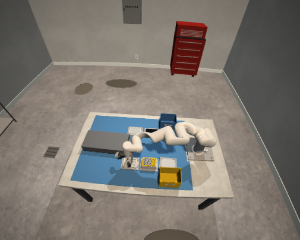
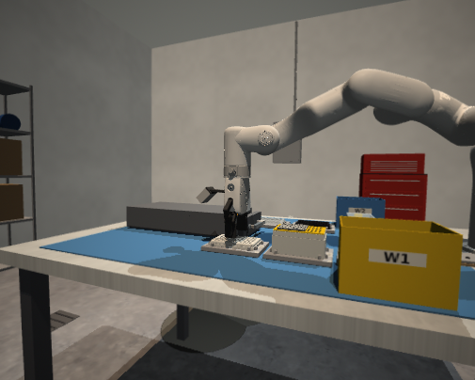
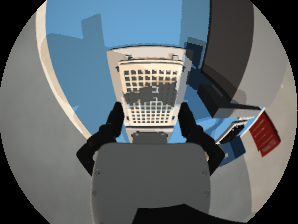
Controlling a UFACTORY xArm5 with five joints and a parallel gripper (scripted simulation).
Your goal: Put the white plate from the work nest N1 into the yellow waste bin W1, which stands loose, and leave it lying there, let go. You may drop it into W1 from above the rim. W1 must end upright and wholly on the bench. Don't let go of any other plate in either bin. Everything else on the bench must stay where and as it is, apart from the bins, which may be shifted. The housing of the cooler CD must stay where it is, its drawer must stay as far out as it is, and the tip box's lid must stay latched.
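My hand is 3 cm above the white plate. From my hand the other things lie so: yellow-topped tip box: 18 cm behind, 1 cm to the right; grey nest: 5 cm below; yellow bin W1: 36 cm behind, 12 cm to the left, 1 cm below.
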